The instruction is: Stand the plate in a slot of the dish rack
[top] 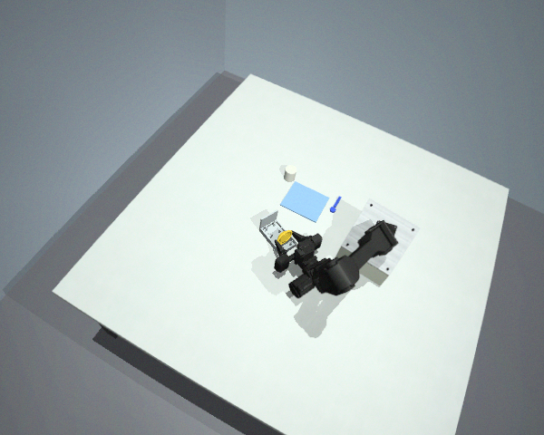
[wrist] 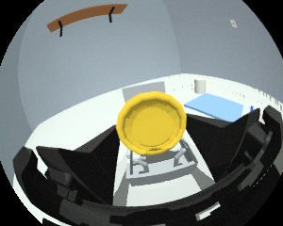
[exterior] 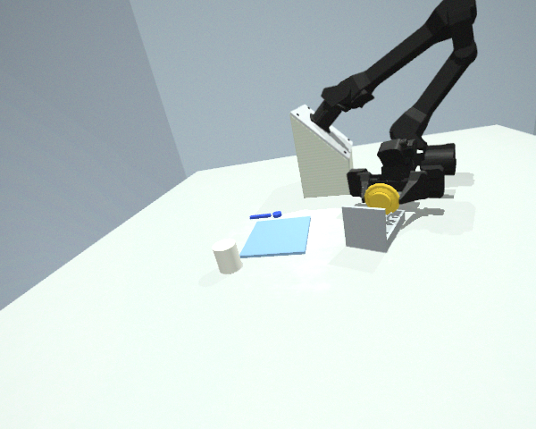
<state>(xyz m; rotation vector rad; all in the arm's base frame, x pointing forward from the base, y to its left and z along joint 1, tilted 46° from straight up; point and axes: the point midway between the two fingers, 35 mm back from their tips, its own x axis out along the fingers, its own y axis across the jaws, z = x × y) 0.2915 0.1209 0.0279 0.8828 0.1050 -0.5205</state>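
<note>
Now: gripper tip 1 cm past the yellow plate. Round my gripper tip: small blue spoon: 24 cm to the right, 12 cm behind, 5 cm below; grey dish rack: 3 cm below, 2 cm ahead, 1 cm to the right; white cup: 29 cm to the right, 9 cm ahead, 3 cm below.
</note>
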